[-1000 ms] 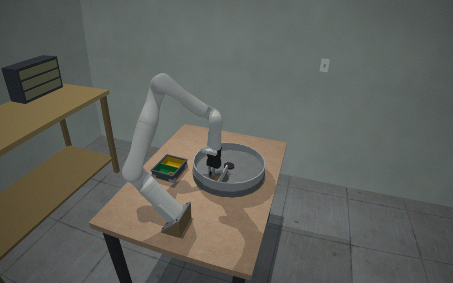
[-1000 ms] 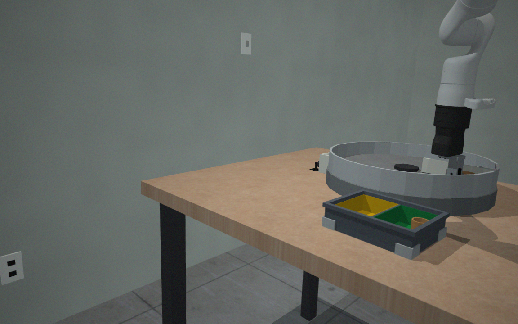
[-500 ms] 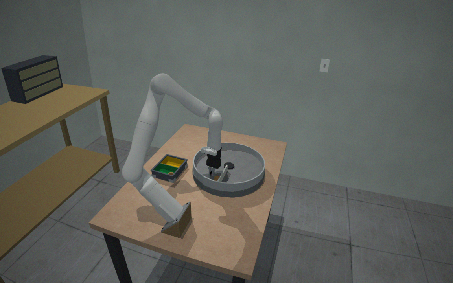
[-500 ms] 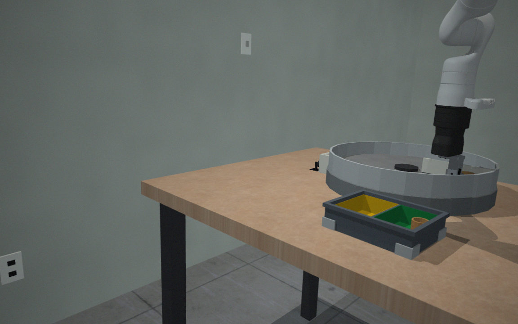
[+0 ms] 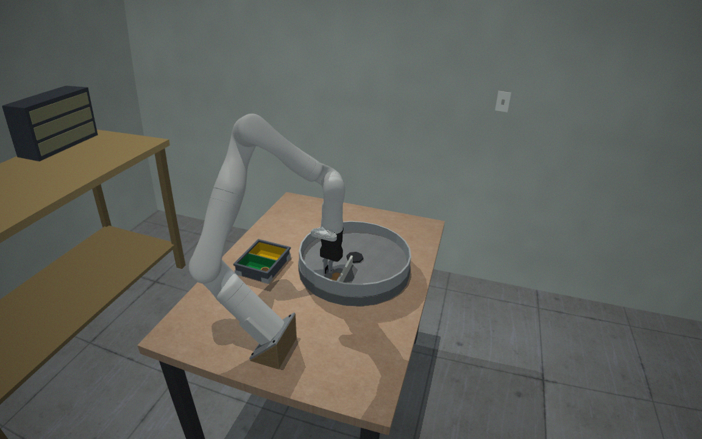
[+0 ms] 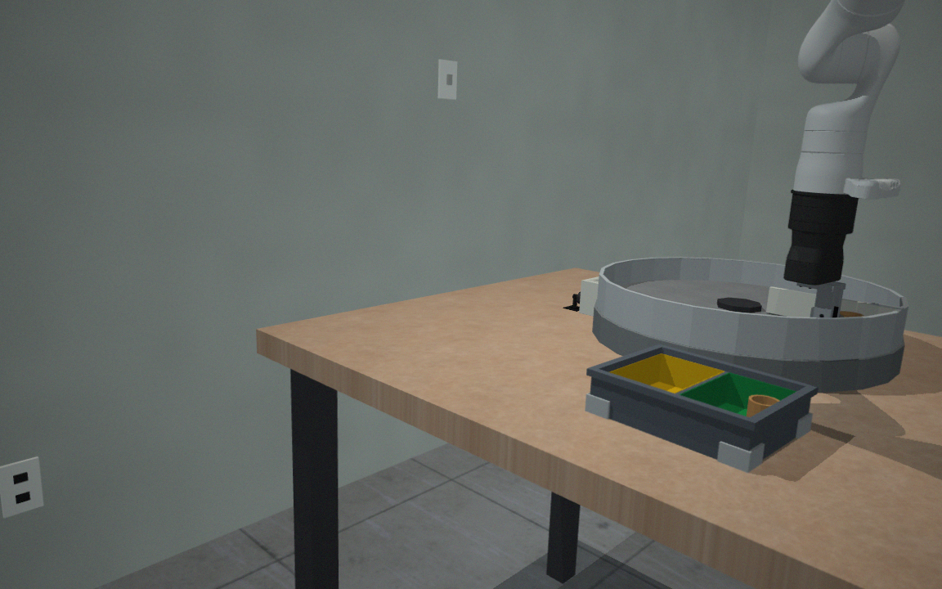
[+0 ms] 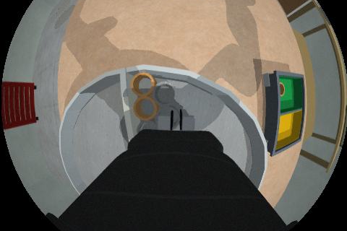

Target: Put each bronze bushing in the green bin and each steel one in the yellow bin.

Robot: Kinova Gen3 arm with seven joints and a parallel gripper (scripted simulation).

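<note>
The bin tray is 280 mm to the left of my hand and 50 mm below it. Also, from my hand: grey turntable 140 mm ahead, 40 mm to the right, 20 mm below.
</note>
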